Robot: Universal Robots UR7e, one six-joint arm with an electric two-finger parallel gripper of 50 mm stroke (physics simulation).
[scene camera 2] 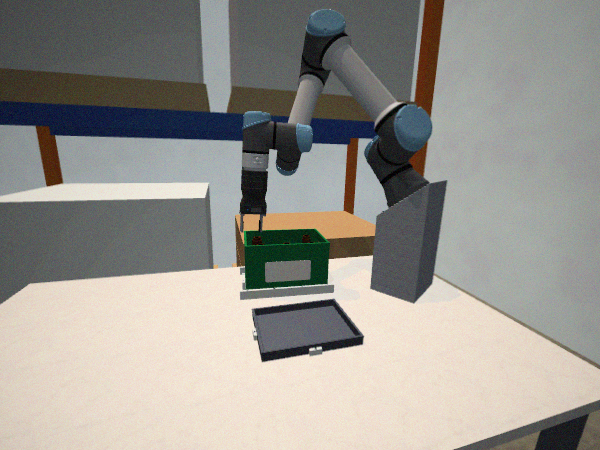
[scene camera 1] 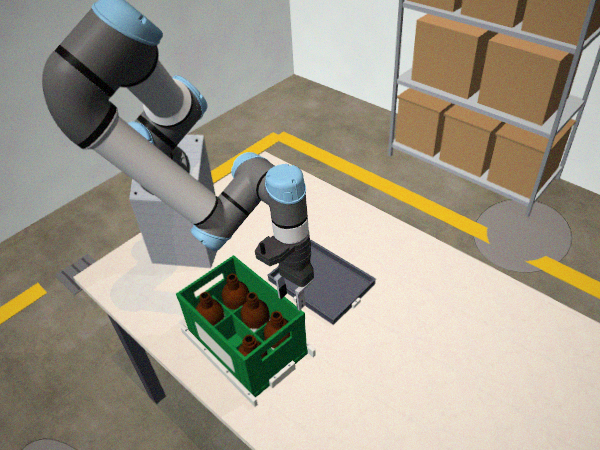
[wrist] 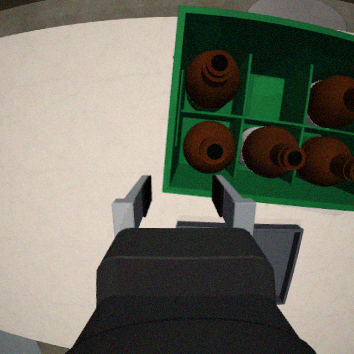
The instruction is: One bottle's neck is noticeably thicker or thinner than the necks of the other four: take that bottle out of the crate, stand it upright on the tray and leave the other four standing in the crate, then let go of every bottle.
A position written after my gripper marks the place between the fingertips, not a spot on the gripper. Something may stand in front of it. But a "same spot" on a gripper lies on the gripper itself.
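My gripper is visible in scene camera 2 [251,231], and scene camera 1 and the wrist view show it too. On my gripper, [scene camera 1: 300,296] and [wrist: 139,202] are the same spot.
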